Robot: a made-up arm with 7 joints.
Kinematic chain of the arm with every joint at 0, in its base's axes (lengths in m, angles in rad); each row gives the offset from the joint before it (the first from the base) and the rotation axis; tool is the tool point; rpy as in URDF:
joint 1: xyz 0 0 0.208 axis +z
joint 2: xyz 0 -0.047 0.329 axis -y
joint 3: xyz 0 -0.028 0.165 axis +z
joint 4: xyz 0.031 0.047 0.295 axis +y
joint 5: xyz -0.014 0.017 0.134 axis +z
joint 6: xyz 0 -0.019 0.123 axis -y
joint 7: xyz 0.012 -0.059 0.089 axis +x
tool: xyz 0 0 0 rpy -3.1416 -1.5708 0
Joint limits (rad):
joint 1: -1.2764..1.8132
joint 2: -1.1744..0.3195
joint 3: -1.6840..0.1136
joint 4: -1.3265..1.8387
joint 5: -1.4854..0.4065
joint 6: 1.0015..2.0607
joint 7: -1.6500..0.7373
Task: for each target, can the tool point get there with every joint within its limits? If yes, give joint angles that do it. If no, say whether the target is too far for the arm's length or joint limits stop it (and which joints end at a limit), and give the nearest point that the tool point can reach.
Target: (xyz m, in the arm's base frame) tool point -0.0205 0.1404 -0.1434
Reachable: no: joint limits stop it (at a limit: joint 1, joint 2, joint 3, joint 4, joint 5, joint 6) | nearest point -0.0574 0.5246 0.3779 | short by 0.649 m
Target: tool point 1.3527 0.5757 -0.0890
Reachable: no: too far | nearest point 0.6651 0.2831 0.4743 | short by 0.936 m
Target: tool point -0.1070 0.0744 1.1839
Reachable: yes | joints 0.5009 -0.1213 -0.3745 -0.5084 -1.2923 1.6287 0.3033
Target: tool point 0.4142 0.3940 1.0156
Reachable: yes | joints 0.7327 -0.7569 -0.3670 0.5072 -1.1672 1.7444 -0.2157
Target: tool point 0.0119 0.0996 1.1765
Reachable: yes | joints -0.7343 -0.0927 -0.7133 -0.4292 -0.5324 1.8025 -1.0901
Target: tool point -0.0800 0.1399 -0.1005
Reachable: no: joint limits stop it (at a limit: joint 1, joint 2, joint 3, joint 4, joint 5, joint 6) | nearest point -0.0574 0.5246 0.3779 | short by 0.614 m
